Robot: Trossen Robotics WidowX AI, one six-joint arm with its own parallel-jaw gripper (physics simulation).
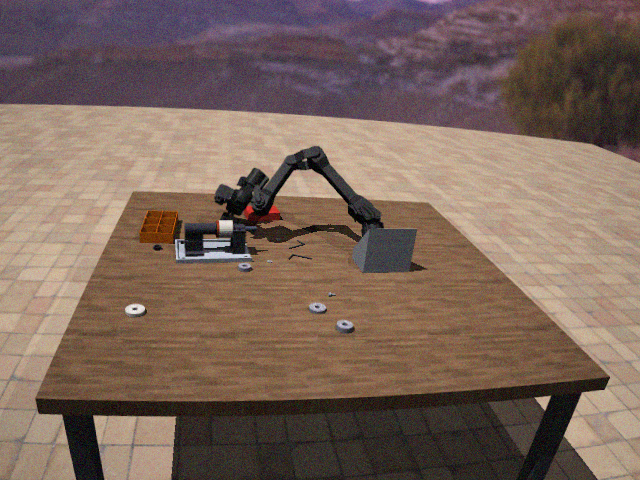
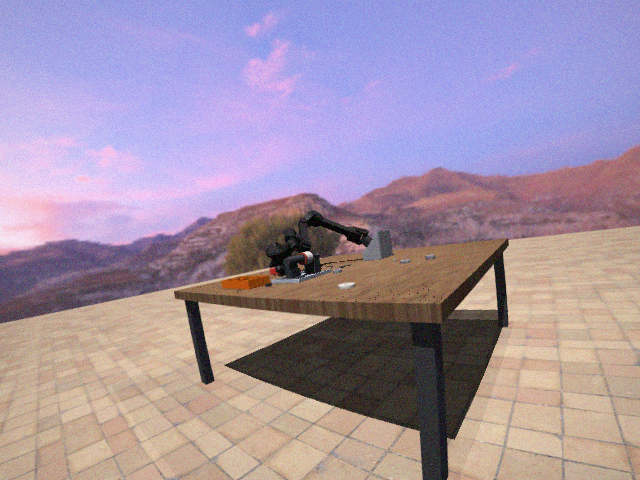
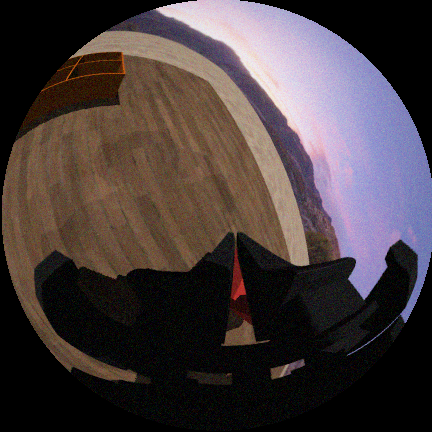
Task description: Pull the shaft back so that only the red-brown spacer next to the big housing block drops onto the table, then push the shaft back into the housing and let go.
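Frame: origin at the arm's base, x ahead, y left, z up, level; metres.
Seen in the pictures: gripper, fingertip midpoint: (image 1: 233, 207) (image 2: 269, 267) (image 3: 234, 236); arm's base at its link origin: (image 1: 375, 241) (image 2: 372, 245).
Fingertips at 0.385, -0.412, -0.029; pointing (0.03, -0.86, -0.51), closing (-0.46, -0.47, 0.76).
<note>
Offsets run from my fingertips to a thing's top centre, as dx, dy, dz.
The fixture's grey base plate (image 1: 210, 256) (image 2: 309, 276) lies at the table's back left. It carries the big dark housing block (image 1: 194, 239) and a smaller support (image 1: 238, 241). The dark shaft (image 1: 206, 228) runs through both. A thin red-brown spacer {+0.097, +0.293, +0.061} (image 1: 218, 228) and a white spacer {+0.068, +0.293, +0.061} (image 1: 227, 227) sit on the shaft between them. My gripper (image 1: 219, 195) (image 3: 234, 236) hovers behind and above the fixture, apart from the shaft. Its fingers are together, with nothing between the tips. A red block {-0.111, -0.014, -0.015} (image 1: 265, 214) (image 3: 238, 282) lies on the table behind; it shows through the gap below the fingertips.
An orange compartment tray {+0.271, +0.102, -0.010} (image 1: 158, 226) (image 2: 244, 282) (image 3: 80, 86) stands left of the fixture. The arm's grey base block (image 1: 385, 250) (image 2: 379, 247) stands at the middle right. Washers {+0.346, +0.634, -0.036} (image 1: 135, 310) {-0.119, +0.674, -0.037} (image 1: 317, 308) {-0.158, +0.775, -0.031} (image 1: 345, 326) {+0.030, +0.419, -0.033} (image 1: 245, 267) and two hex keys {-0.158, +0.365, -0.041} (image 1: 299, 257) lie scattered on the table.
</note>
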